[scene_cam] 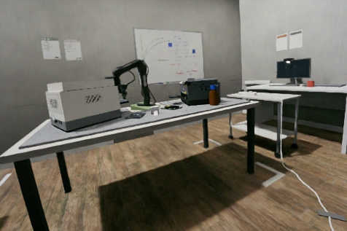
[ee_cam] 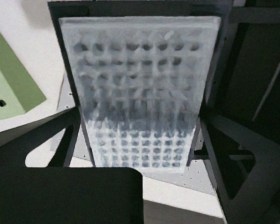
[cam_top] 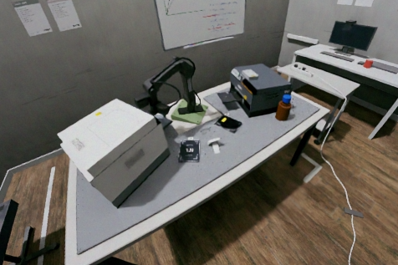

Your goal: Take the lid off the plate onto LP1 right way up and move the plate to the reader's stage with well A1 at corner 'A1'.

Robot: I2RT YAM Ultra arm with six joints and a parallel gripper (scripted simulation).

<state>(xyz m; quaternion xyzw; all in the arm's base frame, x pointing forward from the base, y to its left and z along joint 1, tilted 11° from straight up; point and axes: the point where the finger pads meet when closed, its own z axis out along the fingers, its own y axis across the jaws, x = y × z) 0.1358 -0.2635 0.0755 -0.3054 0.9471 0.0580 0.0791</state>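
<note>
My gripper is now right at the plate. From my hand the other things lie so: black lid 100 mm ahead, 450 mm to the left, 100 mm below; brown capped bottle 200 mm ahead, 840 mm to the left.
</note>
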